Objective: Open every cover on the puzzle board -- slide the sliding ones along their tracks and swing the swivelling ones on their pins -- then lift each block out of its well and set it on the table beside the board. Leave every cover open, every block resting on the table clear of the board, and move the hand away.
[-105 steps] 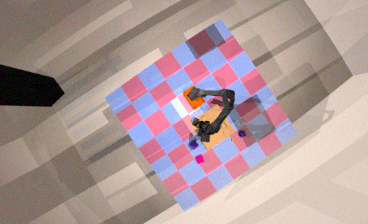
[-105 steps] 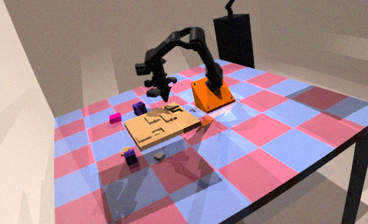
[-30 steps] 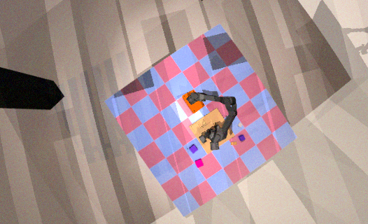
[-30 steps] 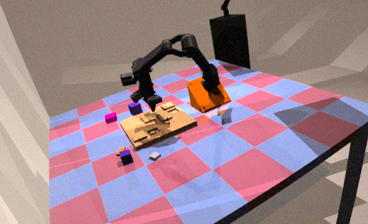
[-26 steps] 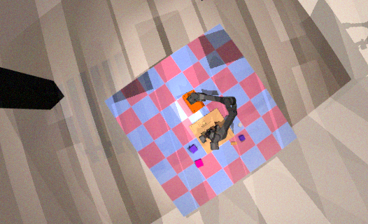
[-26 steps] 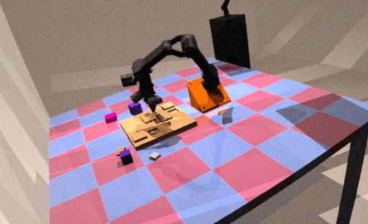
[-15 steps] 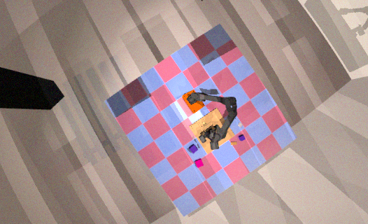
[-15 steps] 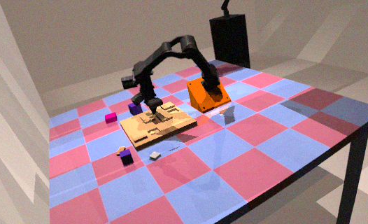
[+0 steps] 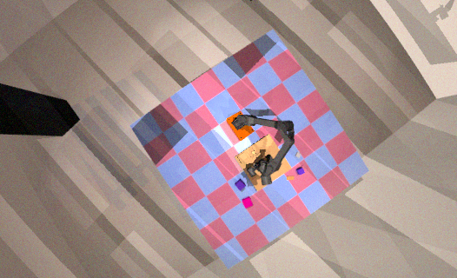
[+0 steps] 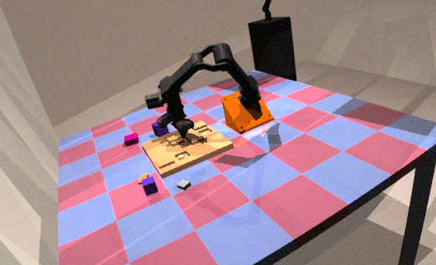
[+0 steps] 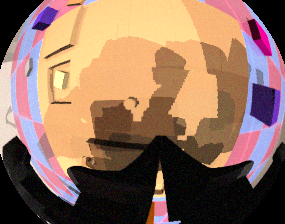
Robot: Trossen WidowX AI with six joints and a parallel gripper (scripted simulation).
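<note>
Right now the tan puzzle board is 30 mm to the left of my gripper tip, 20 mm ahead of it and 10 mm below it. Also, from my gripper tip: magenta block 240 mm to the right, 160 mm ahead, 10 mm below; then orange piece 230 mm ahead, 110 mm to the left, 20 mm below.
</note>
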